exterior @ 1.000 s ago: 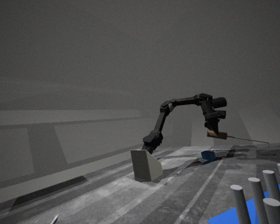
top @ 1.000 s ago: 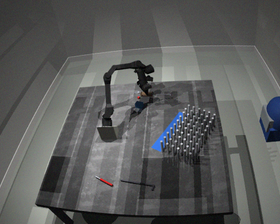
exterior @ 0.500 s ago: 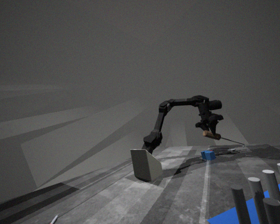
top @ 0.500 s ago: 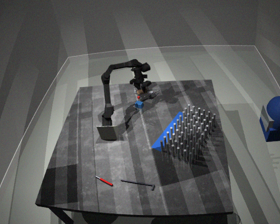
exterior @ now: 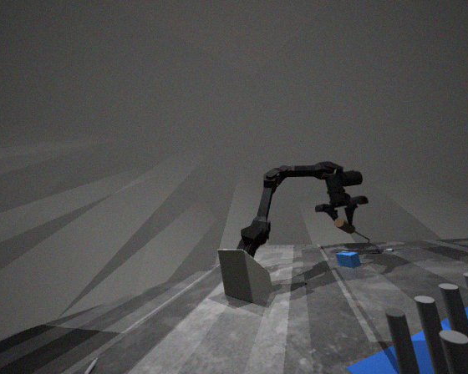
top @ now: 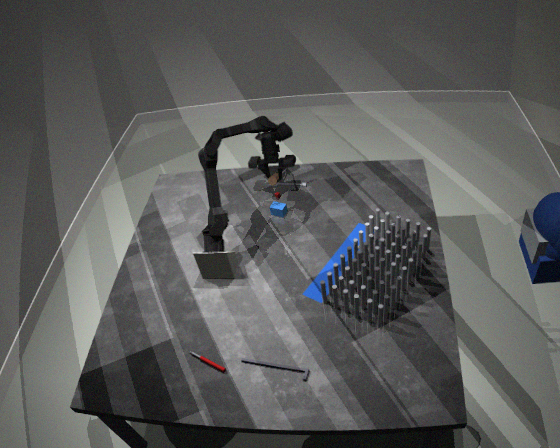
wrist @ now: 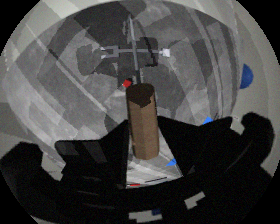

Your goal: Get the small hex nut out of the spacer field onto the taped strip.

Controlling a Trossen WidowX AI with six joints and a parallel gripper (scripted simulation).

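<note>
My gripper tip is 110 mm above the small red piece, 40 mm to the right of it and 10 mm past it. The rest, counted from my gripper tip: silver wrench (120 mm below, 110 mm to the left, 20 mm ahead); blue taped strip (330 mm to the right, 290 mm ahead, 120 mm below); blue cube (100 mm below, 70 mm to the right, 10 mm ahead).
</note>
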